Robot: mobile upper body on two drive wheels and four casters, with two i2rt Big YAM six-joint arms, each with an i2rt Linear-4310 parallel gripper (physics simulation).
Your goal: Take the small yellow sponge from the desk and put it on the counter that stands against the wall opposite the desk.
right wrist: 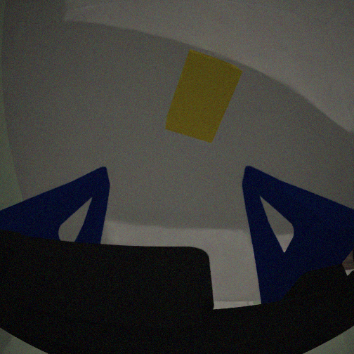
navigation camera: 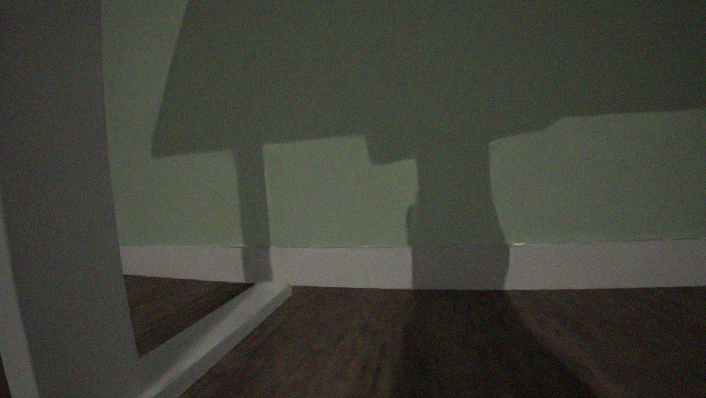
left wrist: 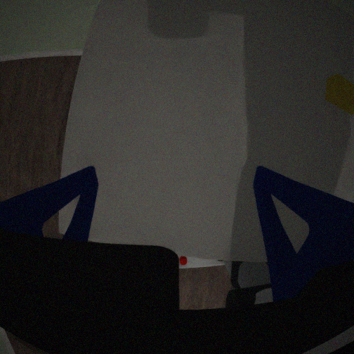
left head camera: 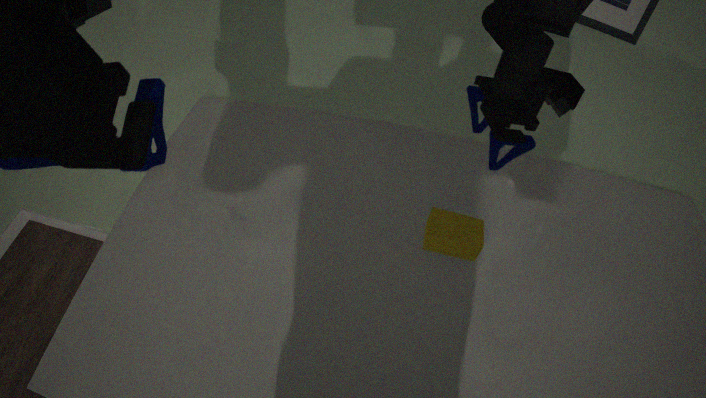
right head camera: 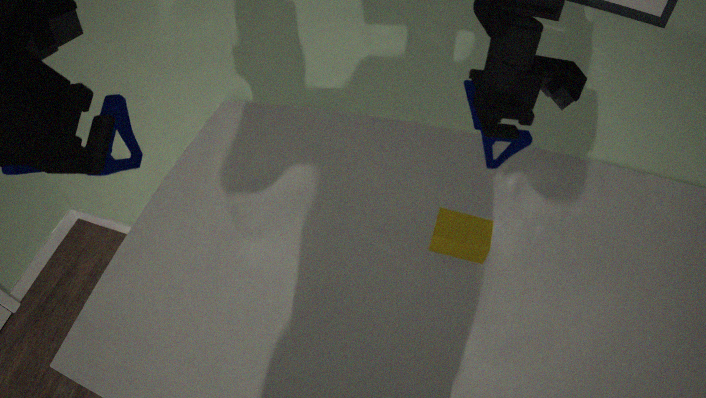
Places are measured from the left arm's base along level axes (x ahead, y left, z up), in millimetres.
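Pixels of known places: left gripper, fingertip midpoint: (left head camera: 119, 156) (right head camera: 105, 161); right gripper, fingertip midpoint: (left head camera: 484, 150) (right head camera: 485, 147).
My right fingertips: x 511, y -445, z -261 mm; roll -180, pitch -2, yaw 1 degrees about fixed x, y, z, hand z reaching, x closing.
Behind a point stands the place of what it marks.
The yellow sponge (left head camera: 453, 234) @[x 467, y -430, z -415 mm] (right head camera: 462, 235) @[x 468, y -437, z -415 mm] (right wrist: 203, 96) lies on the pale desk (left head camera: 200, 280) @[x 397, y -11, z -460 mm] (right head camera: 190, 280) @[x 385, y 19, z -460 mm] (left wrist: 160, 110), right of the middle in both head camera views. It also shows at the right edge of the left wrist view (left wrist: 341, 94). My right gripper (right wrist: 175, 175) is open and empty, above the desk's far part; in the right wrist view the sponge lies beyond its fingertips. My left gripper (left wrist: 175, 174) is open and empty, above the desk's left part. The counter does not show in these views.
A green wall (left head camera: 425, 100) @[x 847, y -455, z -400 mm] with a framed picture (left head camera: 612, 22) @[x 758, y -800, z -67 mm] stands behind the desk. Brown wooden floor (left head camera: 45, 280) @[x 831, y 1157, z -1410 mm] shows at the left. In the navigation view a grey desk leg (navigation camera: 65, 200) @[x 521, y 21, z -1179 mm] and a foot bar (navigation camera: 220, 335) stand at the left. A small red object (left wrist: 183, 260) shows in the left wrist view.
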